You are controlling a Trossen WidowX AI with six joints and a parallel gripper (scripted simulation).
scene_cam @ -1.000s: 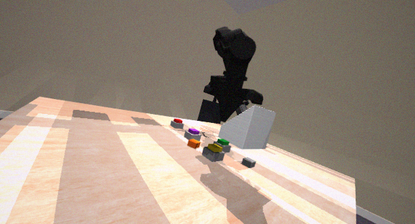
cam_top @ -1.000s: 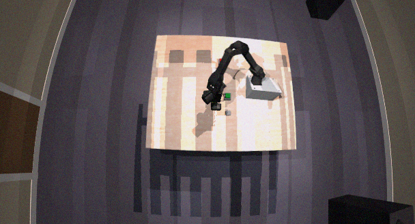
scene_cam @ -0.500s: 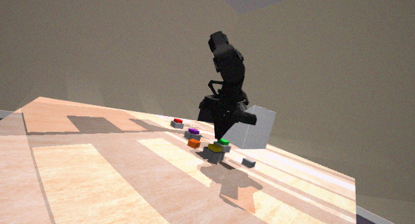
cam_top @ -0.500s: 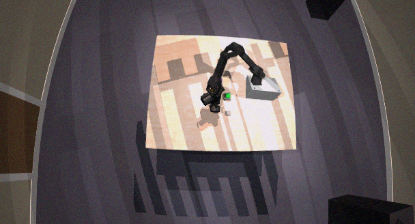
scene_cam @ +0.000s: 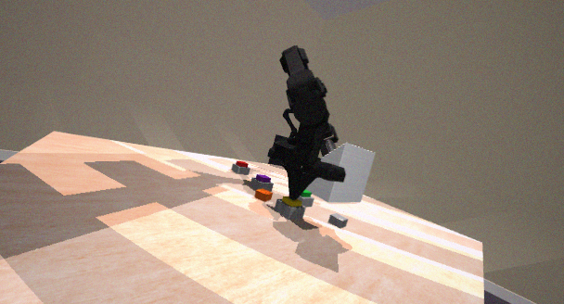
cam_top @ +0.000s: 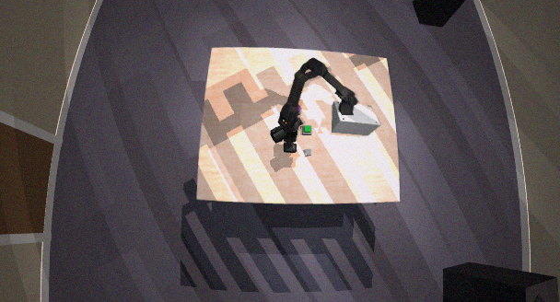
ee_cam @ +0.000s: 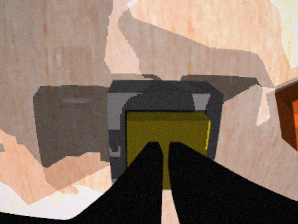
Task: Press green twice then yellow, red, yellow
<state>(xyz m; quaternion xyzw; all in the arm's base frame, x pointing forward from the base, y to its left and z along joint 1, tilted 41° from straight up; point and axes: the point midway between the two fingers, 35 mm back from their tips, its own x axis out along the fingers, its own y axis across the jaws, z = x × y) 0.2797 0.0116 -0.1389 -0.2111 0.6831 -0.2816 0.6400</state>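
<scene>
My gripper tip is 1 cm above the yellow button. From my gripper tip the other things lie so: orange block (9 cm to the right, 3 cm below); grey block (10 cm behind, 7 cm to the left, 3 cm below); green button (10 cm behind, 5 cm to the right).
</scene>
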